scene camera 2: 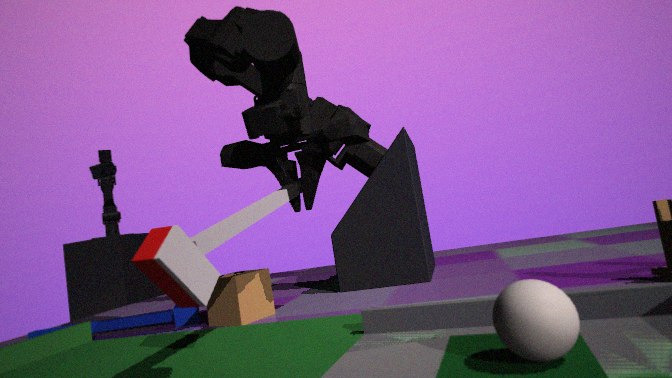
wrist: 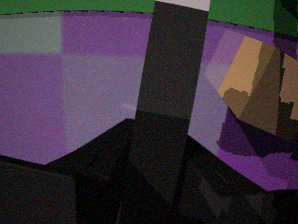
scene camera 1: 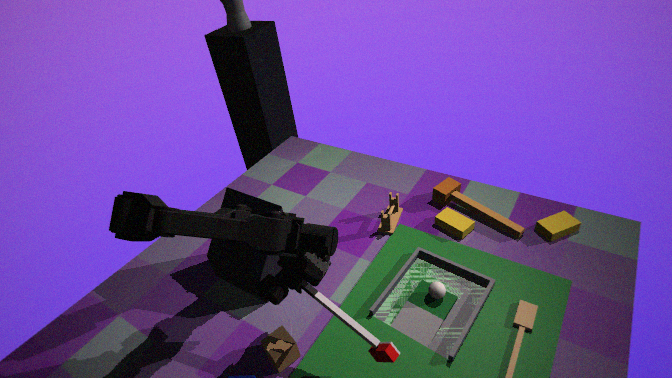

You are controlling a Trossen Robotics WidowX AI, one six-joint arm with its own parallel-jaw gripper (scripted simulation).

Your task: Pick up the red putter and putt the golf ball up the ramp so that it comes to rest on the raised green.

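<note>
The wrist view shows me my gripper, and scene camera 1 shows the gripper as well. It is holding a red putter. Looking at the scene, I can also see a blue mallet and a wooden mallet, along with a white golf ball, a tan block and a grey ramped frame.
</note>
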